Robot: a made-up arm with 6 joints.
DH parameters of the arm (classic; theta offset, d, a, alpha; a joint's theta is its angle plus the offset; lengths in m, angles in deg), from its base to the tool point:
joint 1: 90 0.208 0.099 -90
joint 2: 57.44 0 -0.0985 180
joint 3: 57.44 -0.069 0.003 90
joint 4: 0 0.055 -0.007 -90
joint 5: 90 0.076 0.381 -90
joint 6: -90 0.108 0.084 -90
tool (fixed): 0 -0.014 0 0
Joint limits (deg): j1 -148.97..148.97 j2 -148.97..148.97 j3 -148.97..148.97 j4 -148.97..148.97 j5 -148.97..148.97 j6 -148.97..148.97
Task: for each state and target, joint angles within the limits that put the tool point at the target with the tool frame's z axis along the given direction. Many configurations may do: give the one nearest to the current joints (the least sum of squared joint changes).
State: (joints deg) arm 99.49 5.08 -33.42 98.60 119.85 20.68
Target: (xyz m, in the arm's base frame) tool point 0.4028 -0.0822 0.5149 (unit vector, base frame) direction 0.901 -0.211 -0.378
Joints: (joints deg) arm 119.86 31.58 -64.41 86.82 136.26 28.76
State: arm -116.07 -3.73 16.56 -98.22 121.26 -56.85
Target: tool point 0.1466 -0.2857 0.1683 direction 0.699 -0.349 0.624
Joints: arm -118.09 -16.74 23.79 -98.48 104.72 -82.49
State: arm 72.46 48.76 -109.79 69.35 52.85 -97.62
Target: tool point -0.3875 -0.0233 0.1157 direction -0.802 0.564 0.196
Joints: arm 55.95 68.75 -90.82 87.08 11.40 -80.69
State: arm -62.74 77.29 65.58 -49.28 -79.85 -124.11
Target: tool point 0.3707 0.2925 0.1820 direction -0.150 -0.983 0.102
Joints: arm -80.12 64.62 16.10 -32.05 -77.14 -139.65
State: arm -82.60 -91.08 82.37 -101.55 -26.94 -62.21
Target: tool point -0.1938 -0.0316 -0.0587 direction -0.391 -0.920 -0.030
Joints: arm -39.08 -89.10 81.65 -64.11 -41.57 -75.77
